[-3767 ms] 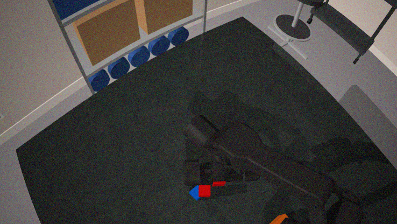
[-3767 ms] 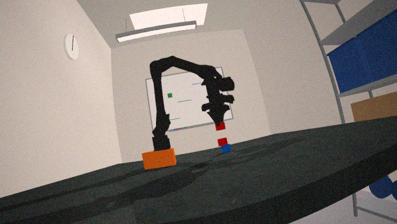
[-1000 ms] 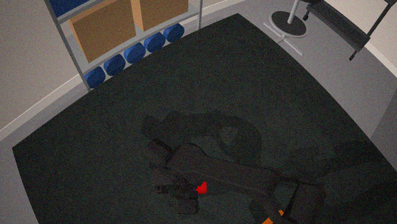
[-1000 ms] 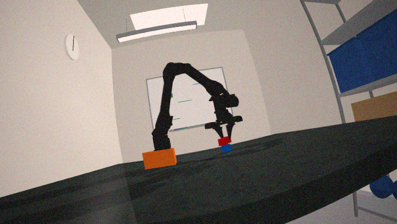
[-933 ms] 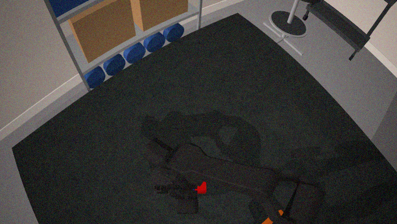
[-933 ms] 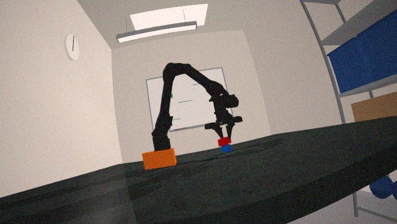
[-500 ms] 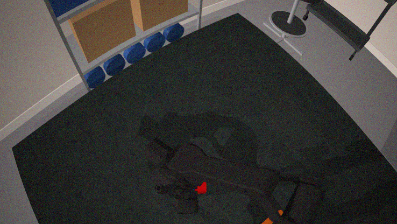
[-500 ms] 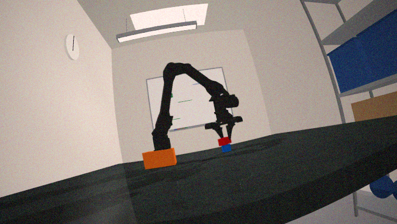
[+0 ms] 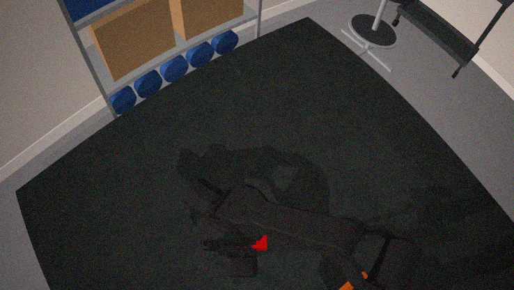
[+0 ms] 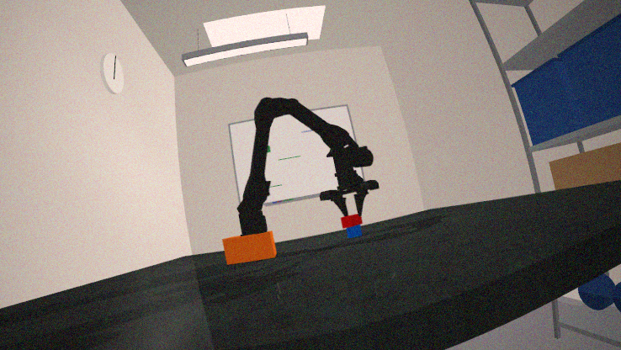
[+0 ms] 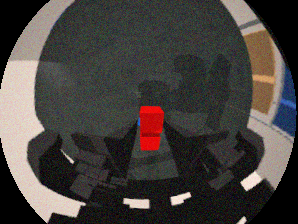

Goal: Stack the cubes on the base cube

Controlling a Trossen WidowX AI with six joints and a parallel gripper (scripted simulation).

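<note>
The blue cube lies 10 mm behind my gripper tip, 20 mm to the right of it and 40 mm below it.
</note>
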